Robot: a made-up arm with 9 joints. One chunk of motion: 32 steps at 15 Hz.
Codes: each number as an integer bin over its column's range. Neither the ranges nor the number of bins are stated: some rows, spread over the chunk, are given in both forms.
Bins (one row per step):
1: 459 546 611 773 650 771
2: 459 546 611 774 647 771
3: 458 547 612 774 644 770
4: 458 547 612 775 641 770
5: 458 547 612 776 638 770
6: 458 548 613 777 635 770
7: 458 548 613 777 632 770
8: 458 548 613 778 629 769
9: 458 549 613 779 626 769
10: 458 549 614 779 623 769
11: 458 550 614 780 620 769
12: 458 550 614 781 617 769
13: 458 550 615 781 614 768
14: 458 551 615 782 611 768
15: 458 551 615 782 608 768
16: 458 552 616 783 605 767
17: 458 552 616 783 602 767
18: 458 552 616 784 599 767
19: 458 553 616 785 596 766
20: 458 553 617 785 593 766
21: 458 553 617 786 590 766
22: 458 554 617 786 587 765
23: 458 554 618 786 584 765
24: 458 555 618 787 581 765
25: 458 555 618 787 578 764
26: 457 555 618 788 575 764
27: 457 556 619 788 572 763
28: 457 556 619 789 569 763
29: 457 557 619 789 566 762
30: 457 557 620 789 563 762
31: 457 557 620 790 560 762
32: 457 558 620 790 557 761
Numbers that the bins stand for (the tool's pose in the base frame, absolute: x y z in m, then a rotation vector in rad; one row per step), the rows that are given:
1: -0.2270 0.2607 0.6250 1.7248 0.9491 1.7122
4: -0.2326 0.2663 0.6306 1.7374 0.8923 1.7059
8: -0.2326 0.2719 0.6362 1.7563 0.8167 1.6995
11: -0.2326 0.2831 0.6418 1.7689 0.7599 1.6995
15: -0.2326 0.2887 0.6474 1.7815 0.6842 1.6932
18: -0.2326 0.2943 0.6531 1.7941 0.6275 1.6869
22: -0.2326 0.3055 0.6587 1.8068 0.5518 1.6743
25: -0.2326 0.3111 0.6643 1.8131 0.4950 1.6680
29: -0.2382 0.3223 0.6699 1.8257 0.4194 1.6554
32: -0.2382 0.3279 0.6755 1.8320 0.3626 1.6491
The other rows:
2: -0.2270 0.2607 0.6250 1.7311 0.9302 1.7122
3: -0.2326 0.2663 0.6306 1.7311 0.9113 1.7059
5: -0.2326 0.2663 0.6306 1.7437 0.8734 1.7059
6: -0.2326 0.2719 0.6362 1.7500 0.8545 1.7059
7: -0.2326 0.2719 0.6362 1.7500 0.8356 1.7059
9: -0.2326 0.2775 0.6362 1.7626 0.7977 1.6995
10: -0.2326 0.2775 0.6418 1.7626 0.7788 1.6995
12: -0.2326 0.2831 0.6418 1.7752 0.7410 1.6995
13: -0.2326 0.2831 0.6474 1.7752 0.7221 1.6932
14: -0.2326 0.2887 0.6474 1.7815 0.7032 1.6932
16: -0.2326 0.2943 0.6531 1.7878 0.6653 1.6869
17: -0.2326 0.2943 0.6531 1.7878 0.6464 1.6869
19: -0.2326 0.2999 0.6531 1.8005 0.6086 1.6806
20: -0.2326 0.2999 0.6587 1.8005 0.5896 1.6806
21: -0.2326 0.2999 0.6587 1.8068 0.5707 1.6806
23: -0.2326 0.3055 0.6643 1.8068 0.5329 1.6743
24: -0.2326 0.3111 0.6643 1.8131 0.5140 1.6743
26: -0.2382 0.3111 0.6643 1.8194 0.4761 1.6680
27: -0.2382 0.3167 0.6699 1.8194 0.4572 1.6617
28: -0.2382 0.3167 0.6699 1.8257 0.4383 1.6617
30: -0.2382 0.3223 0.6755 1.8257 0.4005 1.6554
31: -0.2382 0.3223 0.6755 1.8320 0.3815 1.6554

